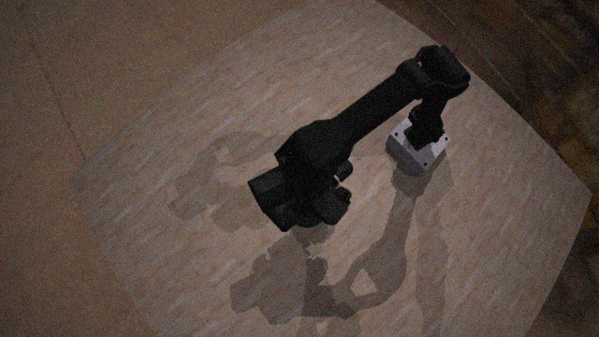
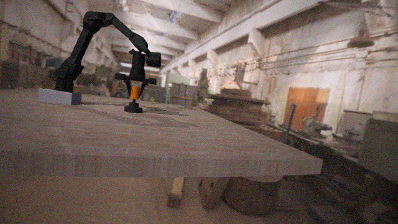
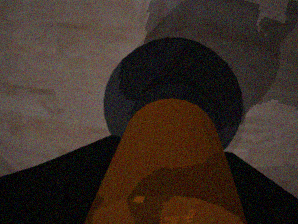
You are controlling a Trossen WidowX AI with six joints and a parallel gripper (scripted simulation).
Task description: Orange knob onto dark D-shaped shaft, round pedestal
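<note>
The orange knob is 20 mm above my gripper tip. Round my gripper tip: dark pedestal (40 mm below).
</note>
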